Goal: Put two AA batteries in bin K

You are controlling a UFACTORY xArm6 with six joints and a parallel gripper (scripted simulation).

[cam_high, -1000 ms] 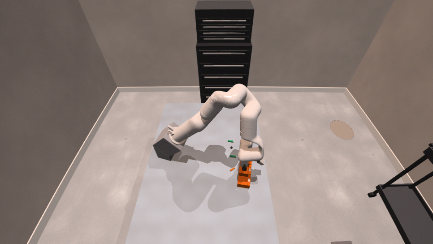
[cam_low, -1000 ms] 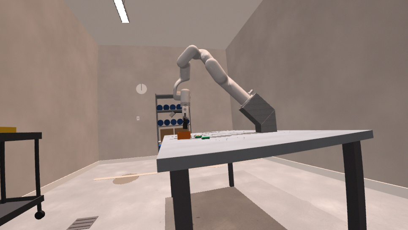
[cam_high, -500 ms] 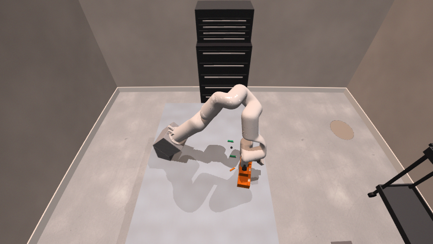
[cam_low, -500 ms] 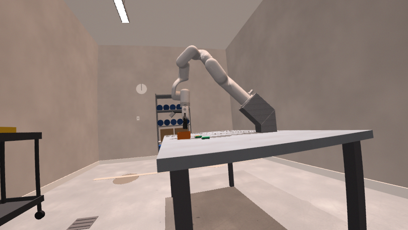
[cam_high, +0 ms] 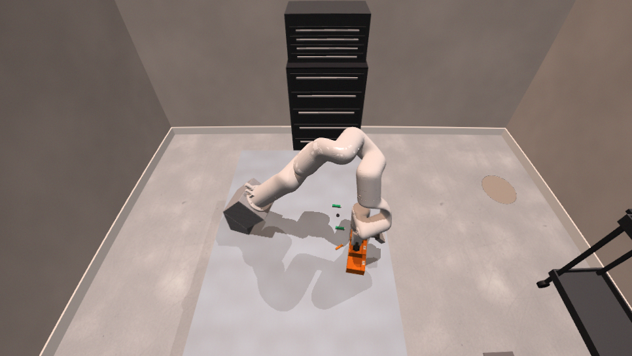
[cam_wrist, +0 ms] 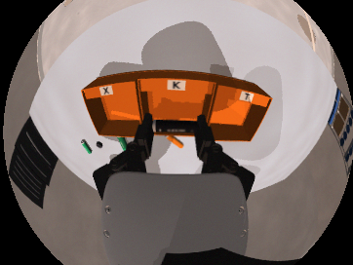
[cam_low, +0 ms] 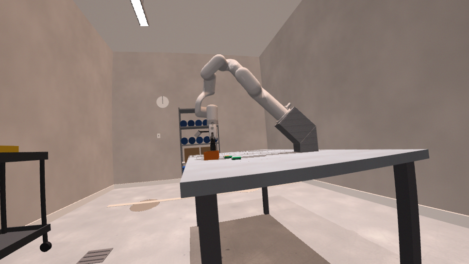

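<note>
Now: the dark AA battery 1 cm below my hand. From my hand the other things lie so: orange bin row 5 cm below, 1 cm ahead; then small orange piece 8 cm behind, 6 cm below.
</note>
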